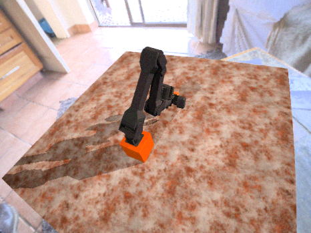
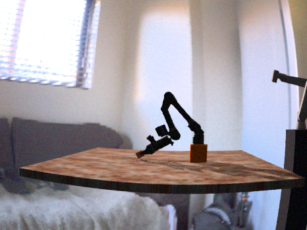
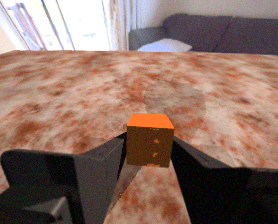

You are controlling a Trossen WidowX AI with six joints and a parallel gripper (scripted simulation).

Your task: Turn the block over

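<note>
My gripper tip is now 1 cm above the orange block.
</note>
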